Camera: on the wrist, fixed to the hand. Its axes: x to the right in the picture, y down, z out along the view.
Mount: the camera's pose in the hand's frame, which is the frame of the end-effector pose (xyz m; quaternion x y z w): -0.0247 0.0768 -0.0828 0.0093 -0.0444 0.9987 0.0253
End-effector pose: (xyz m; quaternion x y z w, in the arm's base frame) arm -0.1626 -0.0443 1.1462 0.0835 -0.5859 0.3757 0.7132
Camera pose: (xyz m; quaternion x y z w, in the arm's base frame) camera -0.1480 0.0452 1.0745 0.5597 0.1264 -0.7235 0.3839
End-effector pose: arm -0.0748 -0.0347 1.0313 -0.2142 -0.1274 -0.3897 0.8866
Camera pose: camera -0.0291 -0.0122 0.9275 -0.1417 0.1677 0.8862 0.4079
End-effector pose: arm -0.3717 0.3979 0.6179 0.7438 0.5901 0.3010 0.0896
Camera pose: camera -0.3573 0.3344 0.7134 -0.6223 0.7290 -0.0586 0.2790
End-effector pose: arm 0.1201 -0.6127 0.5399 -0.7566 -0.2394 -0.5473 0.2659
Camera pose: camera 0.1052 -0.7266 0.5270 -0.2800 0.7326 0.2875 0.5497
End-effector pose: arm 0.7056 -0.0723 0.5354 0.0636 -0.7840 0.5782 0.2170
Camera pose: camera 0.7229 0.0261 0.4773 0.7536 0.0876 -0.2358 0.6073
